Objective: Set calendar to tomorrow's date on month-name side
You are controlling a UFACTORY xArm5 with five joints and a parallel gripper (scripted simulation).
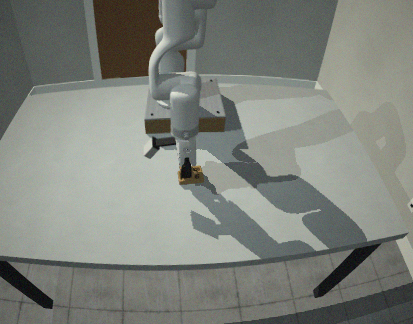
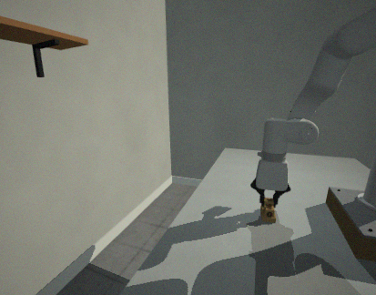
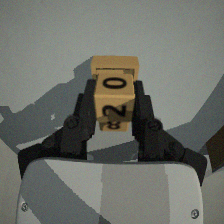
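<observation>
Now: hand 4 cm above the wooden calendar tray, 2 cm to the right of it and 1 cm past it.
</observation>
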